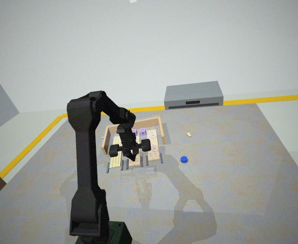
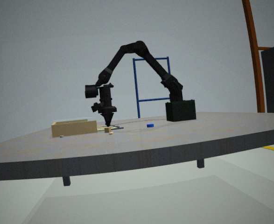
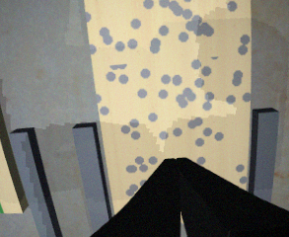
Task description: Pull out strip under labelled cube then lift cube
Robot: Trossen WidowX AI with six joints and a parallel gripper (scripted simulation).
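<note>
Right now the tan speckled strip is 9 cm ahead of my gripper tip and 4 cm to the left of it. The rest, counted from my gripper tip: tan block: 23 cm to the right, 22 cm ahead.
</note>
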